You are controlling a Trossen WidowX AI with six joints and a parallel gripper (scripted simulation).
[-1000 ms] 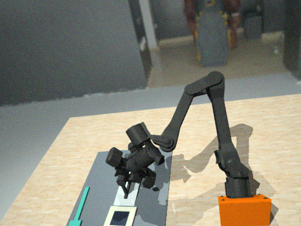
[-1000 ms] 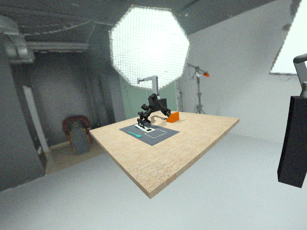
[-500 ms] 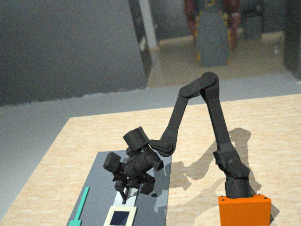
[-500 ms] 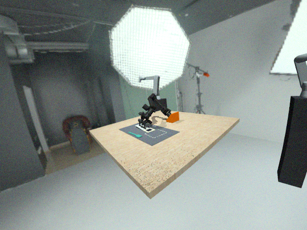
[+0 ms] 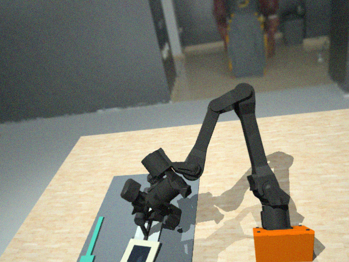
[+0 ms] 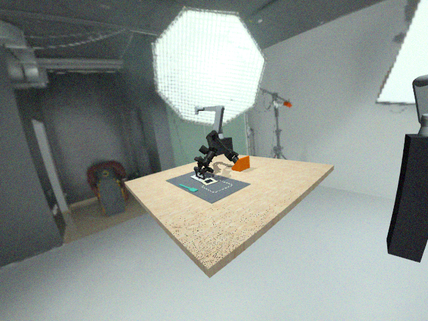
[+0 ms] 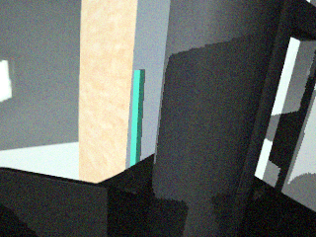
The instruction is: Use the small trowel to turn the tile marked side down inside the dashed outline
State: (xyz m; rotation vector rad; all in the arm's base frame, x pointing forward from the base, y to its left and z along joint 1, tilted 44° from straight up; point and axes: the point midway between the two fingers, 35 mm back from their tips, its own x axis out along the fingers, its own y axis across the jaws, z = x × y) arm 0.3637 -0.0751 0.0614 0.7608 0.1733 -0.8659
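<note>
The grey mat is 10 mm ahead of my gripper tip, 60 mm to the left of it and 70 mm below it. The rest, counted from my gripper tip: teal strip (150 mm ahead, 60 mm to the left, 50 mm below); cream tile (10 mm behind, 100 mm to the left, 50 mm below).
</note>
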